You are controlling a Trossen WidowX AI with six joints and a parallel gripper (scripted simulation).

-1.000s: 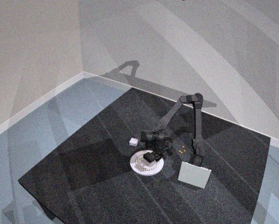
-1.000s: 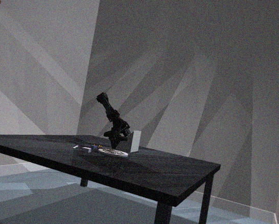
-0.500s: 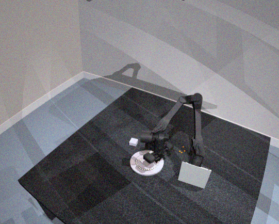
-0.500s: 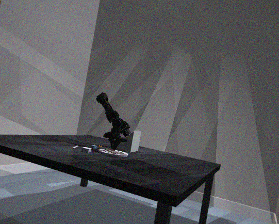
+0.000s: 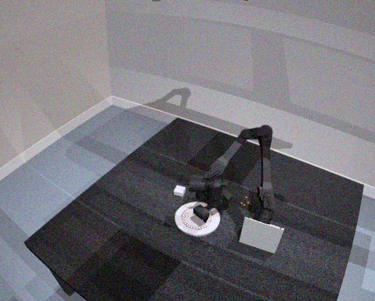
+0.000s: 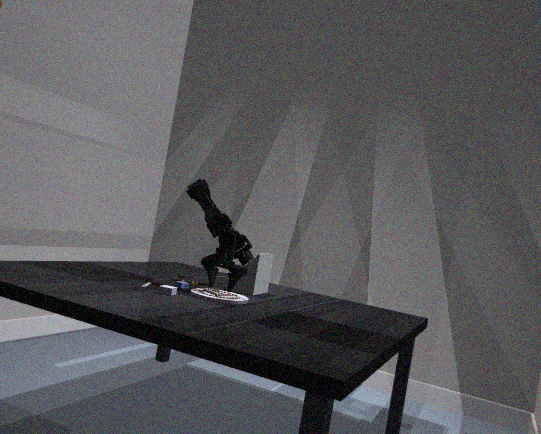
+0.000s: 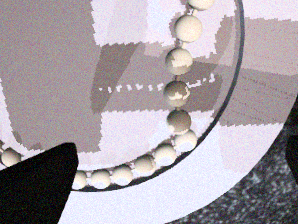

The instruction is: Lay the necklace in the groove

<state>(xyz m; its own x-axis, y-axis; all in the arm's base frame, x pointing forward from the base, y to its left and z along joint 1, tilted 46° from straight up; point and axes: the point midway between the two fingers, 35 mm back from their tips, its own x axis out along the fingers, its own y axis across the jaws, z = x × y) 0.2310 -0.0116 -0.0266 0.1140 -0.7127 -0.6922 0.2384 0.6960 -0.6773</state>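
Now: gripper tip 5 cm short of the round white bead board, 4 cm to the right of it and 1 cm above it. Round my gripper tip: small white block (22 cm ahead, 6 cm to the right, 1 cm below); small blue cube (14 cm to the right, 3 cm ahead, 1 cm below); thin white stick (19 cm to the right, 17 cm ahead, 2 cm below).
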